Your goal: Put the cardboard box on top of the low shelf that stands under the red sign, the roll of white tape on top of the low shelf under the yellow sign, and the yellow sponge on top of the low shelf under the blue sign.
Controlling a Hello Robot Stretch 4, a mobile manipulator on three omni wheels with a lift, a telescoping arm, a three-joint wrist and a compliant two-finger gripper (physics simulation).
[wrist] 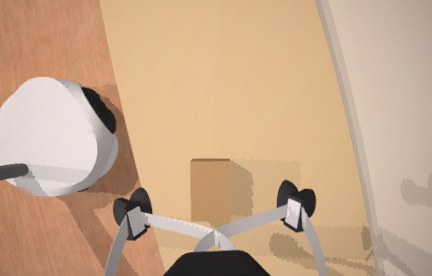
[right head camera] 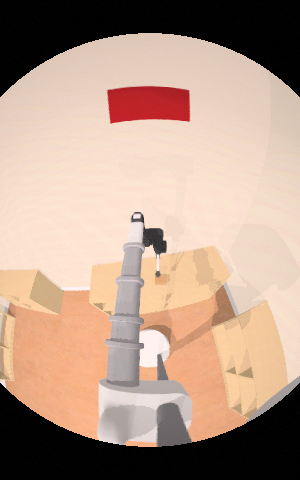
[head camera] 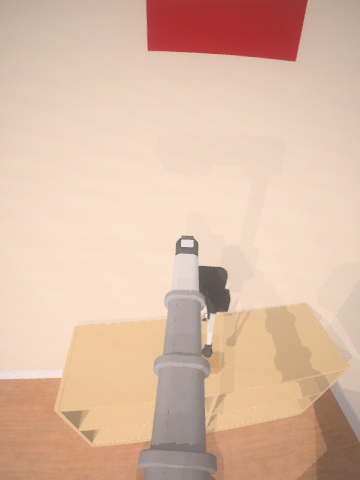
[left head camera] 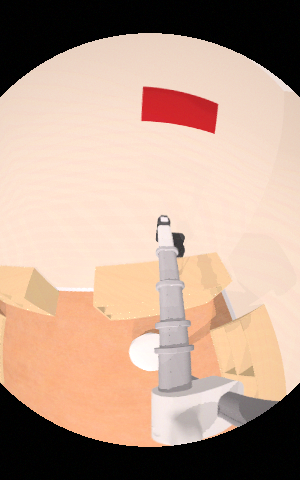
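Seen in the pictures: gripper, fingertip midpoint: (wrist: pixel 214 201) (right head camera: pixel 157 266) (head camera: pixel 206 337); robot's base, link origin: (right head camera: pixel 148 347) (left head camera: pixel 149 350).
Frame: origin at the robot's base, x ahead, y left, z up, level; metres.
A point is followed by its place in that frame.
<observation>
The brown cardboard box (head camera: pixel 215 363) @(x 0.537, y -0.139, z 0.633 m) (right head camera: pixel 161 281) @(x 0.522, y -0.119, z 0.629 m) (wrist: pixel 211 191) @(x 0.551, y -0.111, z 0.633 m) stands on top of the low shelf (head camera: pixel 115 365) @(x 0.524, y 0.271, z 0.583 m) (left head camera: pixel 125 285) @(x 0.532, y 0.220, z 0.582 m) (right head camera: pixel 195 280) @(x 0.536, y -0.400, z 0.582 m) (wrist: pixel 225 75) @(x 0.586, y 0.069, z 0.582 m), near the middle of its top. The red sign (head camera: pixel 225 27) @(x 0.827, y -0.073, z 1.680 m) (left head camera: pixel 179 109) @(x 0.825, y -0.063, z 1.709 m) (right head camera: pixel 149 104) @(x 0.827, y -0.075, z 1.706 m) is on the wall above this shelf. My gripper (wrist: pixel 214 201) @(x 0.555, y -0.088, z 0.788 m) is open and empty, with its fingertips apart above the box and to either side of it in the wrist view. In the head view the arm hides part of the shelf top. The white tape, the yellow sponge, and the yellow and blue signs do not show.
Another low shelf (left head camera: pixel 42 292) @(x 0.405, y 1.243, z 0.313 m) (right head camera: pixel 47 292) @(x 0.409, y 1.243, z 0.306 m) stands to the left along the wall, and one more shelf (left head camera: pixel 270 340) @(x -0.153, y -1.036, z 0.583 m) (right head camera: pixel 272 345) @(x -0.206, y -1.025, z 0.583 m) stands at the right. My round white base (left head camera: pixel 144 352) @(x -0.006, y 0.056, z 0.187 m) (right head camera: pixel 154 347) @(x 0.009, y -0.061, z 0.187 m) (wrist: pixel 50 135) @(x 0.033, y 0.006, z 0.187 m) is on the wooden floor in front of the red-sign shelf.
</observation>
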